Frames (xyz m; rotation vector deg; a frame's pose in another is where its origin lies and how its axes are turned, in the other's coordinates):
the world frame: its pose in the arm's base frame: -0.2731 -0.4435 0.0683 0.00 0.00 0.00
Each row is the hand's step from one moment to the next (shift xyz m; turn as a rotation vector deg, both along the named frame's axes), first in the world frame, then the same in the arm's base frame.
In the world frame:
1: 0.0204 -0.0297 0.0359 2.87 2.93 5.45
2: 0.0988 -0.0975 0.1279 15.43 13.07 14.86
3: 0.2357 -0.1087 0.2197 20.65 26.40 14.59
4: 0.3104 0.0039 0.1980 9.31 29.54 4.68
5: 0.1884 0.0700 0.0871 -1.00 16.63 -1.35
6: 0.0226 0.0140 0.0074 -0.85 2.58 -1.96
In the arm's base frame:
1: 0.0204 -0.0297 0.0359 2.87 2.93 5.45
2: 0.0988 -0.0975 0.1279 15.43 13.07 14.86
3: 0.2357 -0.1087 0.2197 20.65 26.40 14.59
4: 0.3104 0.0039 0.1980 9.31 29.54 4.68
5: 0.1884 0.0700 0.0871 -1.00 16.63 -1.35
6: 0.0226 0.0140 0.0074 -0.85 2.58 -1.96

